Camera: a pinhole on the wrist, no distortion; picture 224 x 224 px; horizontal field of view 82.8 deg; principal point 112.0 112.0 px. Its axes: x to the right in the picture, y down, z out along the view. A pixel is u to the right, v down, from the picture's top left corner.
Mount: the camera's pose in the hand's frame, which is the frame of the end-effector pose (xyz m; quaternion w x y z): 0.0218 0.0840 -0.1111 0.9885 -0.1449 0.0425 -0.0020
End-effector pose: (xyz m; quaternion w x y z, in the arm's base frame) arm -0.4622 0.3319 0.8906 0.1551 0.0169 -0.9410 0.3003
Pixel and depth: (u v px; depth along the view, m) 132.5 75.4 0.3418
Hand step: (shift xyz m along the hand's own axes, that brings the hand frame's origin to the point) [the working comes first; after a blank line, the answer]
In the camera's frame: 0.0552 -0.0985 0.3418

0.1065 0.0866 0.2387
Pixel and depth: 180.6 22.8 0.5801
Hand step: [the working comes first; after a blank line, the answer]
In the camera's frame: 0.3132 -0.4073 0.5801

0.3864 -0.1452 0.5332
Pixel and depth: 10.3 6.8 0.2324
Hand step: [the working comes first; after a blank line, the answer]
In the camera's frame: -0.1860 -0.1924 0.2324

-0.1423 -0.0308 0.1814
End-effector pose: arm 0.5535 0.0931 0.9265 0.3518 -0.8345 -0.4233 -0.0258
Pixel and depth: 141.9 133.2 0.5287
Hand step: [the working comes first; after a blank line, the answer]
In the camera's frame: 0.1244 0.0882 0.5287

0.1898 0.3179 0.3578
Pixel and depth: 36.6 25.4 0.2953
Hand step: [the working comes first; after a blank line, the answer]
In the camera's frame: -0.1753 -0.2013 0.2953

-0.1262 -0.0214 0.2431
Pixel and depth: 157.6 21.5 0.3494
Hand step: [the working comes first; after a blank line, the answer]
In the camera's frame: 0.1254 -0.2489 0.3494

0.1784 -0.0565 0.2832
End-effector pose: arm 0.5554 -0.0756 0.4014 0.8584 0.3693 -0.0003 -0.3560
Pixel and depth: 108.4 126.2 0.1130
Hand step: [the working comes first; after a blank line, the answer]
In the camera's frame: -0.0032 0.0126 0.1130

0.0281 0.1285 -0.0066
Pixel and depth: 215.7 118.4 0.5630
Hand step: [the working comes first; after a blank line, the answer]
In the camera's frame: 0.4596 0.0284 0.5630

0.5271 0.2649 0.3797
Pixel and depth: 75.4 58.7 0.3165
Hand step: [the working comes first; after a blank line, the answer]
In the camera's frame: -0.0912 -0.1328 0.3165

-0.0412 0.0489 0.2366
